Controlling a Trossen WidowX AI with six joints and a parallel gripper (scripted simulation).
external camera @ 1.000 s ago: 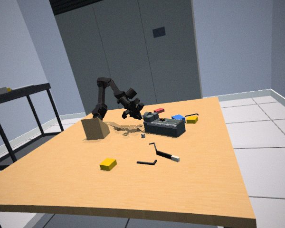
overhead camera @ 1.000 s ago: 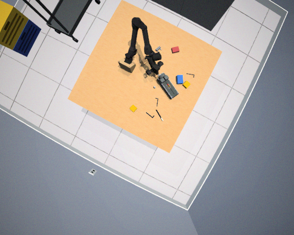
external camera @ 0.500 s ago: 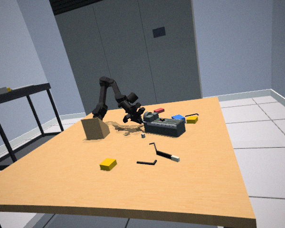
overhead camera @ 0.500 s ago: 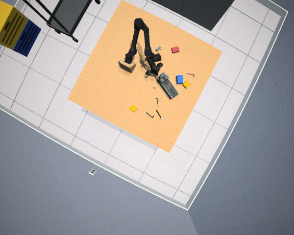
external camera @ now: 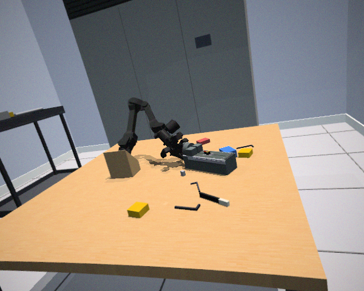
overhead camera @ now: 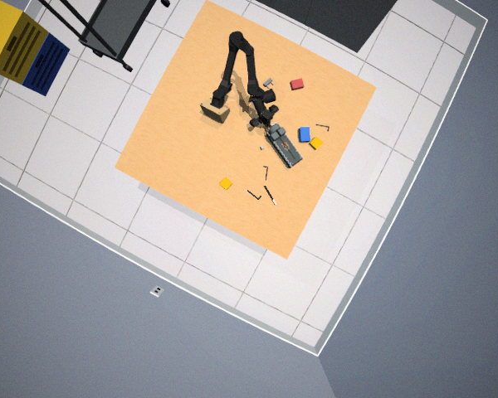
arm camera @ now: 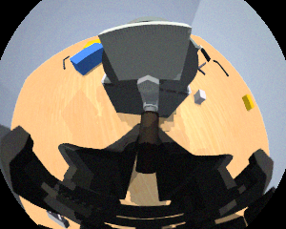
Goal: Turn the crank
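Right now my gripper tip is 130 mm to the left of the small grey cube, 20 mm above it and 10 mm short of it. The rest, counted from my gripper tip: blue block: 230 mm ahead, 50 mm to the left, 20 mm below; then dark crank handle: 20 mm behind, 20 mm above, 10 mm to the left; then red pointer: 130 mm ahead, 70 mm to the right, 50 mm above.
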